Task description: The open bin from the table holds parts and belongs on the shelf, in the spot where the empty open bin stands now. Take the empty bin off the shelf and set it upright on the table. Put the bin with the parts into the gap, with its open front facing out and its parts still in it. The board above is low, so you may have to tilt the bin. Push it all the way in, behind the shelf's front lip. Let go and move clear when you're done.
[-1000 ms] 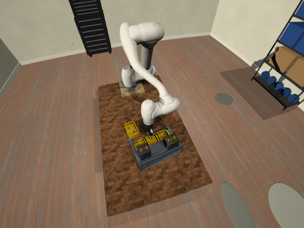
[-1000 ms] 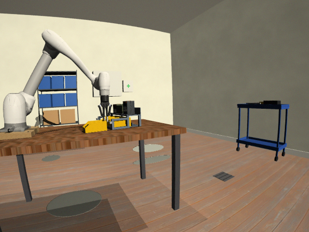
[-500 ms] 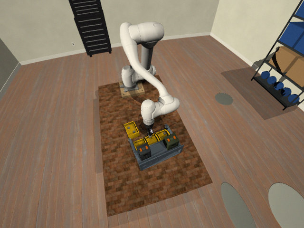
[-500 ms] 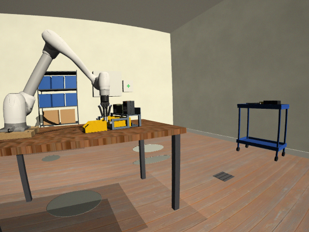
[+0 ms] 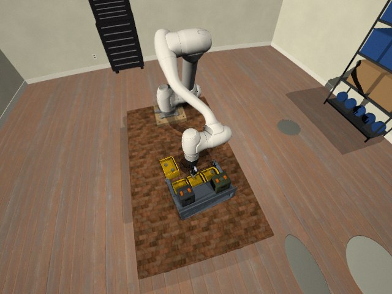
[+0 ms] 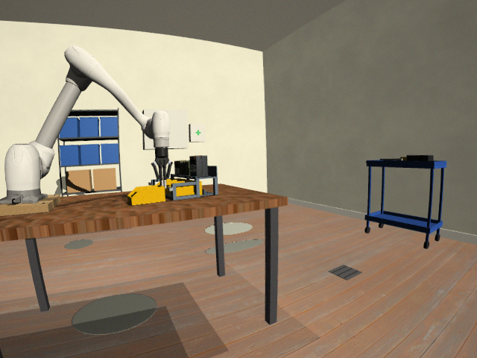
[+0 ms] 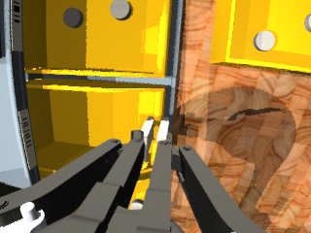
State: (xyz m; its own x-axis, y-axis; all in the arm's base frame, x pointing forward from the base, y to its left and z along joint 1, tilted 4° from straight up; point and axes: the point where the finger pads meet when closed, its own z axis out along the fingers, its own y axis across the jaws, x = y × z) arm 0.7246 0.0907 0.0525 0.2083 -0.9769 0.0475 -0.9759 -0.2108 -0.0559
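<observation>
Now: hand 10 mm past the shelf lip and 50 mm above it. Also, from my hand: dark box: 190 mm ahead, 80 mm to the right, 100 mm above; board: 180 mm ahead, 40 mm to the left, 40 mm above; green box: 150 mm ahead, 150 mm to the left, 90 mm above.
</observation>
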